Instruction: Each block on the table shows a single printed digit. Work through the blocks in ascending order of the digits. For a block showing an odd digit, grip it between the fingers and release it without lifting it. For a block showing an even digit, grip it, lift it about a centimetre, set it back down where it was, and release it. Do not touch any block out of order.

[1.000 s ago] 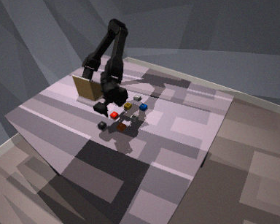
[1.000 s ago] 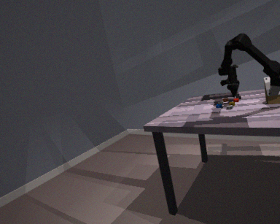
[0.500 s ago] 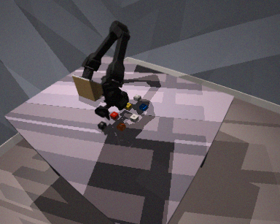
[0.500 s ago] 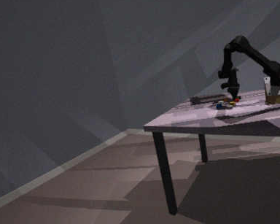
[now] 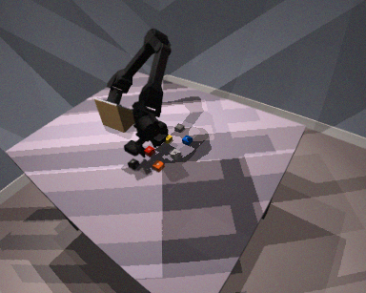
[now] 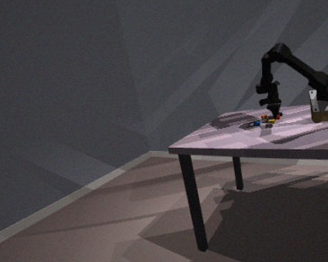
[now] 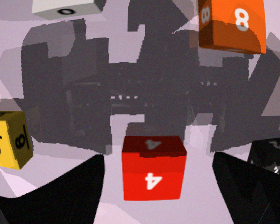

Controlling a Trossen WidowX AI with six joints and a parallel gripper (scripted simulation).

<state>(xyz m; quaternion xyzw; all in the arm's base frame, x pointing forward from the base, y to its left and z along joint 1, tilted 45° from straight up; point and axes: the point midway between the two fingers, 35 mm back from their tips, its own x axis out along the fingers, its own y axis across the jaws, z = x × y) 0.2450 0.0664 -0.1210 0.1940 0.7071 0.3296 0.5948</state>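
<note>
My gripper tip is now 10 mm past the red block. From my gripper tip the other things lie so: orange block (80 mm ahead, 30 mm to the right); then black block (80 mm to the right); then yellow block (100 mm to the left).
</note>
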